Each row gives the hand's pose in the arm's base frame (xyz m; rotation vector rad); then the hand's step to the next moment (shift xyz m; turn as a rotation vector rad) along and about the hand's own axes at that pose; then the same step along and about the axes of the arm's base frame.
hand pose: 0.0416 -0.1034 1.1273 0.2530 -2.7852 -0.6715
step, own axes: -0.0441 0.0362 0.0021 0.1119 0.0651 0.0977
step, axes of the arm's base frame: 0.0374 0.0427 0.0057 -0.1420 0.0727 -0.0295
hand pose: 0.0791 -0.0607 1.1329 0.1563 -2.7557 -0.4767
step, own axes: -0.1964 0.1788 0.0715 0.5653 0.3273 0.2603
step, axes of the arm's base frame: 0.1502 0.2217 -0.0628 -0.6361 0.2943 0.0572
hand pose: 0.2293 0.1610 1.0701 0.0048 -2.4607 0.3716
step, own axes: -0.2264 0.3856 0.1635 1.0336 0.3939 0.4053
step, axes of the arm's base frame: 0.0454 0.3069 -0.3611 -1.1013 0.3605 0.2119
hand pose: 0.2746 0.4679 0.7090 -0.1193 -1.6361 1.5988
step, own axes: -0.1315 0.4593 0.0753 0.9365 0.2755 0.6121
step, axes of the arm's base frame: -0.1716 -0.0505 -0.4494 -1.1064 0.1185 0.2990
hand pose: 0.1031 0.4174 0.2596 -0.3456 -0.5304 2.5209
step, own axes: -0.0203 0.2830 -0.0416 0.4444 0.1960 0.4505
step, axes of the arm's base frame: -0.0964 -0.2193 -0.1577 -0.6096 -0.0424 0.2558
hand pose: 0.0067 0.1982 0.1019 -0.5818 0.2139 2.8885
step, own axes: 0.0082 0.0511 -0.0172 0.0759 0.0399 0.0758
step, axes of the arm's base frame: -0.0118 -0.0515 -0.0136 -0.1050 -0.0137 0.0433
